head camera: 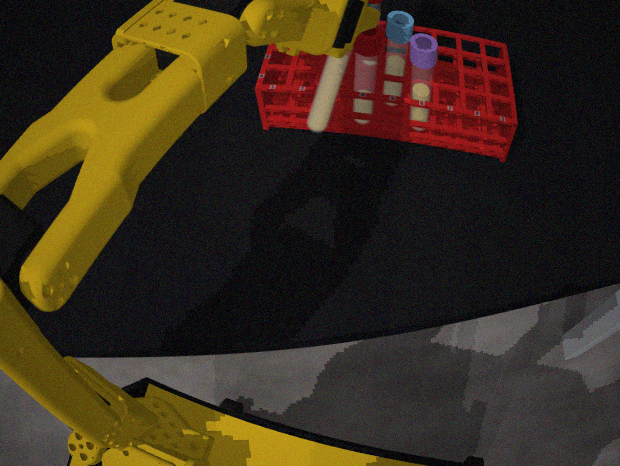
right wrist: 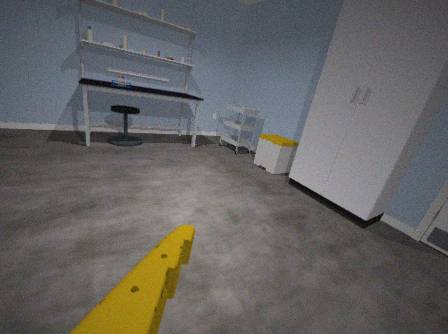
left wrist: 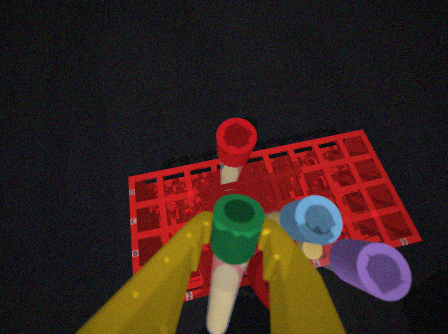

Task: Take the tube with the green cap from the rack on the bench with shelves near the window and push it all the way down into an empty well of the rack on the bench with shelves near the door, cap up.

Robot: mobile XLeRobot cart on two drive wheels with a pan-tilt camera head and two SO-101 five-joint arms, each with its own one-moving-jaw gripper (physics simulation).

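Where they show: left hand at its tool point: [head camera: 341, 5] [left wrist: 212, 223]; right hand at its tool point: [right wrist: 192, 240]; left arm's base at its link origin: [head camera: 124, 453].
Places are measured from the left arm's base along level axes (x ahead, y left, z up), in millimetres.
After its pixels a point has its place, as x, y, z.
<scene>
My left gripper [head camera: 343, 50] [left wrist: 238, 227] @[332, -66, 107] is shut on the green-capped tube. The green cap [left wrist: 236, 237] @[327, -74, 116] sits between the two jaw tips; the gripper hides it in the head camera. The pale tube body [head camera: 328, 95] @[282, -68, 56] [left wrist: 222, 295] @[301, -68, 80] hangs tilted, overlapping the near left side of the red rack [head camera: 507, 131] @[320, -202, 24] [left wrist: 132, 207] @[350, -4, 44] in the head camera, its rounded bottom visible. The rack stands on a dark bench top [head camera: 426, 225] @[239, -152, -13]. My right gripper shows one notched jaw in the right wrist view, so it is fully open. A far bench [right wrist: 145, 90] @[-3003, -837, -13] with shelves holds a small blue rack [right wrist: 121, 84] @[-2878, -1086, 17].
Dark-red [head camera: 365, 44] @[301, -90, 101], blue [head camera: 399, 27] @[322, -109, 105] [left wrist: 317, 220] @[331, -107, 106] and purple [head camera: 423, 51] @[303, -128, 106] [left wrist: 384, 271] @[312, -127, 106] capped tubes stand close to the held tube, and a bright red cap [left wrist: 236, 142] @[367, -78, 106] stands behind. A stool [right wrist: 125, 109] @[-3030, -1083, -292], white cart [right wrist: 239, 125] @[-3700, 651, -377], yellow-lidded bin [right wrist: 275, 154] @[-2559, 913, -505] and cabinet [right wrist: 360, 130] @[-1715, 1218, 54] stand across the room.
</scene>
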